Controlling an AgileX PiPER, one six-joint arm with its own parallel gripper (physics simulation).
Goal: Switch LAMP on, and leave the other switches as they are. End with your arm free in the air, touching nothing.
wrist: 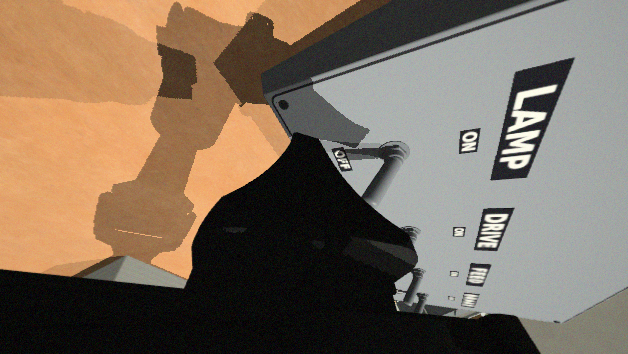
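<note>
The LAMP lever (382, 177) juts from its round base on the grey panel (430, 100), between the OFF label (342, 159) and the ON label (469, 141). It slants down and left, on the OFF side, and its free end is hidden behind my gripper. The LAMP nameplate (532, 120) is at the right. My gripper (301, 151) is a dark shape in the middle of the wrist view, with its fingers together and no object seen in them. It overlaps the lever in the view; whether they touch cannot be told.
Below LAMP are the DRIVE nameplate (494, 229), the FEED nameplate (478, 275) and a small fourth nameplate (470, 300). The DRIVE switch (412, 232) is mostly hidden. Two farther levers (413, 287) (421, 303) show beside the gripper. The panel's dark side (350, 52) borders the orange-brown surface (50, 175), where arm shadows fall.
</note>
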